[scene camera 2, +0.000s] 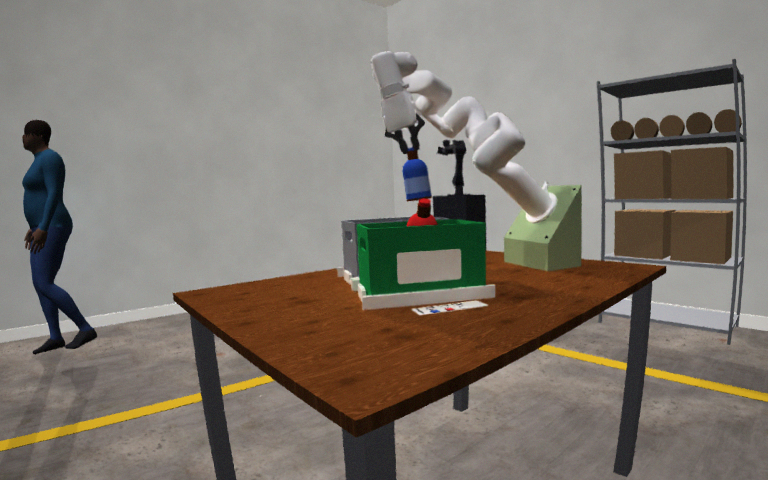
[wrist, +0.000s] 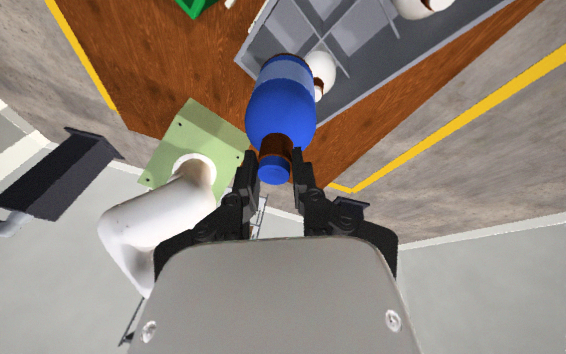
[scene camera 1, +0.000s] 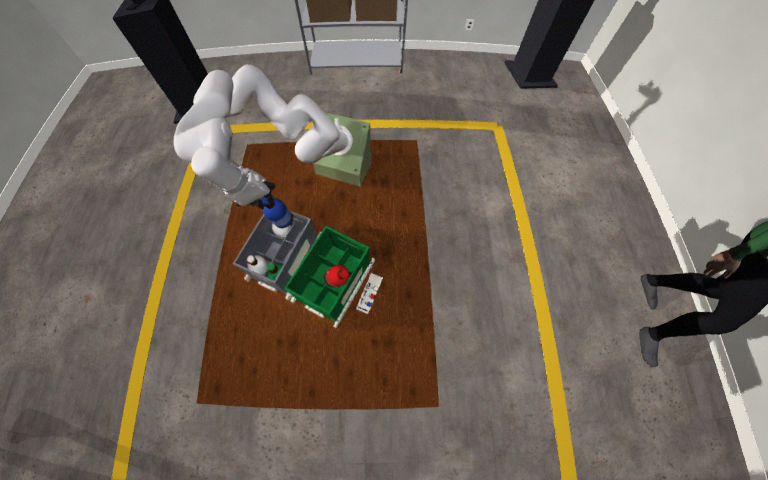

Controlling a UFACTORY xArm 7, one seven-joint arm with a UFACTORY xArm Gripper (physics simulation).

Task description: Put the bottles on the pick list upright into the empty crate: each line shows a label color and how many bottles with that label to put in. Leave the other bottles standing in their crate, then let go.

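Frame: origin at the arm's base, x right, y back, z down, level; millimetres.
Seen in the pictures: gripper, fingertip midpoint: [scene camera 2: 411,151] [wrist: 274,161] [scene camera 1: 267,202]; arm's base, origin of the base link: [scene camera 2: 542,208] [wrist: 195,172] [scene camera 1: 338,140].
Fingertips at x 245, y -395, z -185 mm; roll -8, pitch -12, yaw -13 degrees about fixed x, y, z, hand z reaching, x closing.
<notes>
Offsets run from my fingertips to a thing's top centre. Level surfaces: height alone.
My gripper [scene camera 1: 268,200] [scene camera 2: 411,151] [wrist: 274,161] is shut on the neck of a blue bottle @[dx -5, dy +8, dz -14 mm] [scene camera 1: 277,213] [scene camera 2: 416,175] [wrist: 281,110], holding it slightly tilted above the crates' rims. In scene camera 1 it overlaps the far end of the grey crate @[dx +49, dy -38, dz +196 mm] [scene camera 1: 301,234] [scene camera 2: 350,249] [wrist: 380,65]. That crate holds a white bottle @[dx +38, dy +58, dz +209 mm] [scene camera 1: 281,230] [wrist: 320,70] at the far end, and another white bottle @[dx +137, dy -92, dz +209 mm] [scene camera 1: 257,264] [wrist: 415,7] beside a green bottle @[dx +60, dy -134, dz +209 mm] [scene camera 1: 273,270] at the near end. The green crate @[dx -147, dy -173, dz +196 mm] [scene camera 1: 317,300] [scene camera 2: 379,249] [wrist: 195,7] holds an upright red bottle @[dx -181, dy -203, dz +137 mm] [scene camera 1: 336,275] [scene camera 2: 421,219].
The pick list @[dx -281, dy -242, dz +370 mm] [scene camera 1: 369,293] [scene camera 2: 450,307] lies beside the green crate, with blue and red marks; its counts are too small to read. The two crates stand side by side on the wooden table @[dz +372 mm] [scene camera 1: 317,367] [scene camera 2: 317,345]. The arm's green base [scene camera 1: 353,161] [scene camera 2: 543,249] [wrist: 215,122] stands behind.
</notes>
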